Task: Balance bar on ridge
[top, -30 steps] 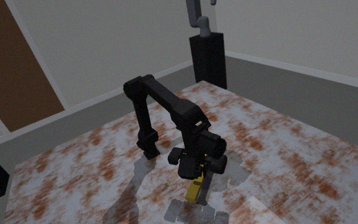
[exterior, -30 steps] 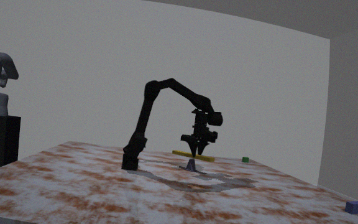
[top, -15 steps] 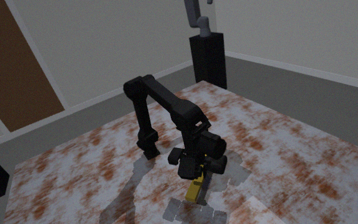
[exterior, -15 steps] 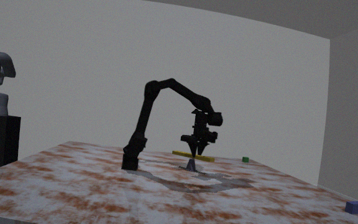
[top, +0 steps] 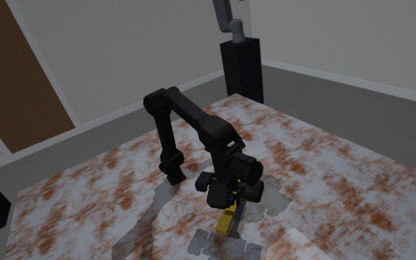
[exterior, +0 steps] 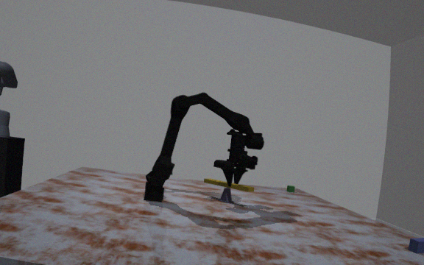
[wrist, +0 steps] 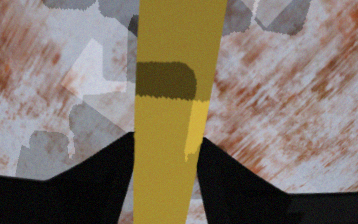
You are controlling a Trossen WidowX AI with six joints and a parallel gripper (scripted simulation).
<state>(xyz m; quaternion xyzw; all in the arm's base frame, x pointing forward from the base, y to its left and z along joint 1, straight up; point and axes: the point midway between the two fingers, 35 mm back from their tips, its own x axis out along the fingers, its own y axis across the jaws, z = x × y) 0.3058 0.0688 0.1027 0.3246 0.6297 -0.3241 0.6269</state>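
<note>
The bar lies 2 cm behind my gripper tip and 2 cm to the left of it. The rest, counted from my gripper tip: blue block: 43 cm ahead, 57 cm to the right, 5 cm below; then green cube: 43 cm ahead, 43 cm to the left, 5 cm below.
</note>
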